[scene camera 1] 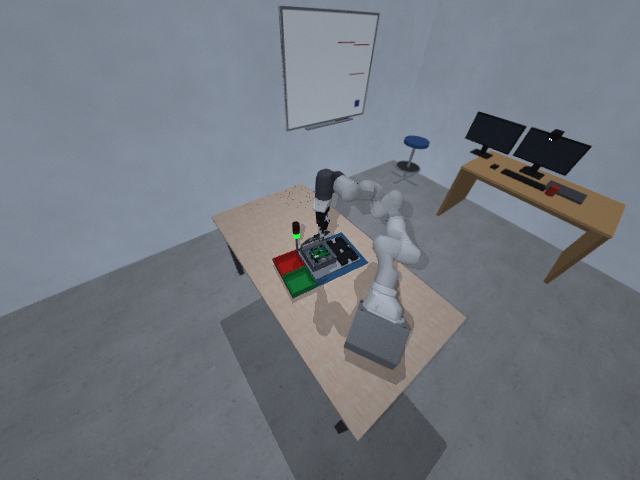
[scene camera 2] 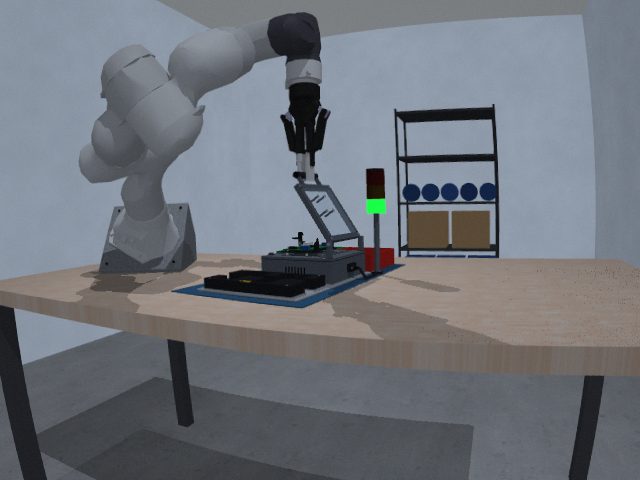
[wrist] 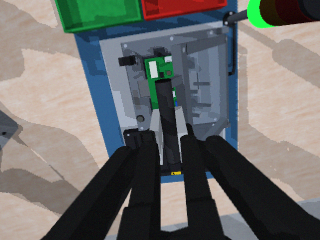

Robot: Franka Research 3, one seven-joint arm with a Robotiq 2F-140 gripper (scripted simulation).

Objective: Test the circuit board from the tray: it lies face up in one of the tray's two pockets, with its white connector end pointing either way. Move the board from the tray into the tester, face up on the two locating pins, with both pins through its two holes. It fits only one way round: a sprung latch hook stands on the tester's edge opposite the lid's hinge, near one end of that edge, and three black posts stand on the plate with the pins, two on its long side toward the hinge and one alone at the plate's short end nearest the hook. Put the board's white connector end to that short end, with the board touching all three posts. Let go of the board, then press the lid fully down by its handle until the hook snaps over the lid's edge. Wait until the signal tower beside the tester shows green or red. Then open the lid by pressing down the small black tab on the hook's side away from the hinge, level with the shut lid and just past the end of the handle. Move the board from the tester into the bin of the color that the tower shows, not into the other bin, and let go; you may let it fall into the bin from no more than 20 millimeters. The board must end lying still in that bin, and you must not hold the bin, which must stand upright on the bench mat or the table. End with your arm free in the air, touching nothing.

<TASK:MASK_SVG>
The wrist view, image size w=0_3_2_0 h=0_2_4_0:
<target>my gripper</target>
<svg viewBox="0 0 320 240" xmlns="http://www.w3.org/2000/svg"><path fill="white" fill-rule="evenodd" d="M40 239L104 240L131 190L128 207L124 207L116 240L232 240L224 235L215 200L212 199L204 166L207 166L212 176L259 240L320 240L320 220L307 213L221 136L213 135L207 137L206 141L198 140L194 136L192 125L185 123L182 106L176 106L175 116L180 159L183 166L187 227L171 232L161 230L160 165L163 165L163 131L159 109L153 109L150 128L139 134L140 147L133 150L130 146L118 148L49 232Z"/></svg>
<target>green circuit board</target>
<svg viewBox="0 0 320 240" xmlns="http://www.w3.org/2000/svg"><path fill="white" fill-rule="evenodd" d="M173 87L172 91L174 107L176 107L176 89ZM171 55L144 59L153 109L159 109L155 81L174 76Z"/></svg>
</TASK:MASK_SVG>
